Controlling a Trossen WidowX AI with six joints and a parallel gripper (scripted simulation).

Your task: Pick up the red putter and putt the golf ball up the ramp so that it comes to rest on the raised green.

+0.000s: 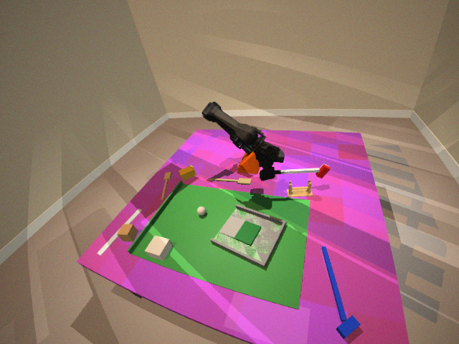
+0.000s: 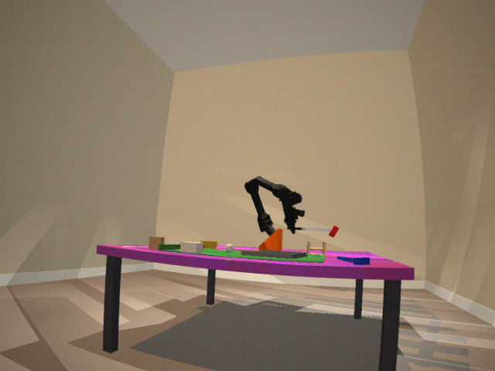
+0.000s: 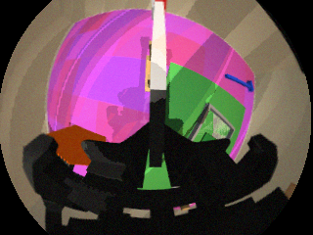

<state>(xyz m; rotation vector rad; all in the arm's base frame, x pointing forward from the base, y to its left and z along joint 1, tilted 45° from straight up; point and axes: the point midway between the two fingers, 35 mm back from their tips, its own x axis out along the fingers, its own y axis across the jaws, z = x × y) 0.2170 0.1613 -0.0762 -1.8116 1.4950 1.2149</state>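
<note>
Right now the red putter is 11 cm to the left of my gripper tip, 4 cm behind it and 3 cm above it. The rest, counted from my gripper tip: grey-framed raised platform: 25 cm ahead, 11 cm below, 2 cm to the right; green mat: 26 cm ahead, 17 cm to the right, 11 cm below; wooden rack: 12 cm to the left, 8 cm below, 4 cm behind.
</note>
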